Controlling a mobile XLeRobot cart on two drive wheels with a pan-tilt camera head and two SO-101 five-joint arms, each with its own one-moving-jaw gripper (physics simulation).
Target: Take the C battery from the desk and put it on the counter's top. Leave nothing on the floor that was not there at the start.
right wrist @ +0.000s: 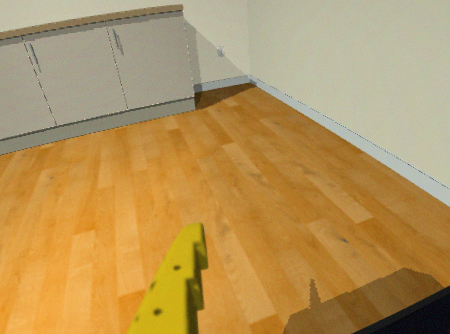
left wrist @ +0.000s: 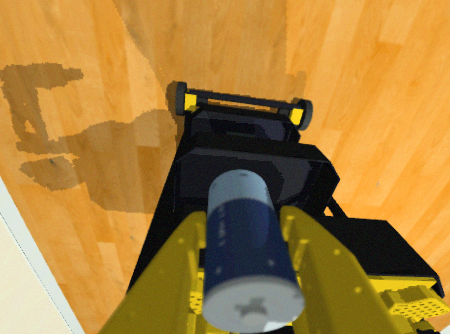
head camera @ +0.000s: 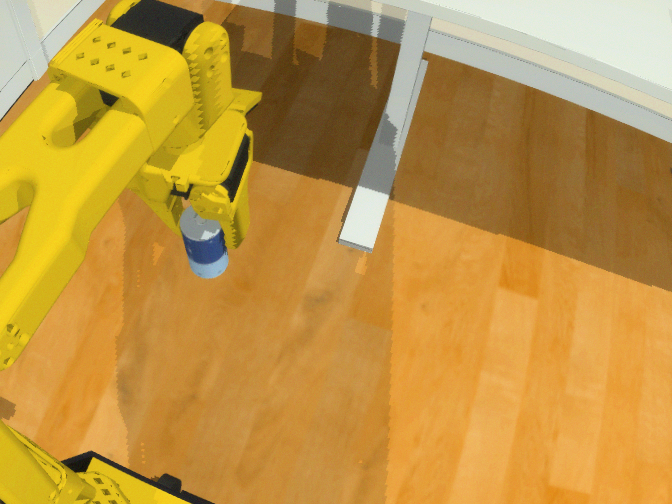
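Note:
The C battery (head camera: 206,246) (left wrist: 247,245), blue with a pale end and a grey end, is held between the jaws of my left gripper (head camera: 208,238) (left wrist: 245,225), above the floor. The jaws press on its two sides. In the right wrist view, one notched jaw of my right gripper shows, so that gripper is fully open, with nothing at the jaw. The counter (right wrist: 80,75) stands at the upper left of the right wrist view, with grey doors and a thin brown top (right wrist: 100,19). The desk's white top (head camera: 569,32) crosses the upper right of the head view.
The desk's grey-white leg and foot (head camera: 369,217) reach across the wooden floor (head camera: 488,379) in the head view. The cart's black base (left wrist: 250,170) lies below the battery in the left wrist view. A wall with a pale skirting board (right wrist: 350,135) runs along the right of the right wrist view.

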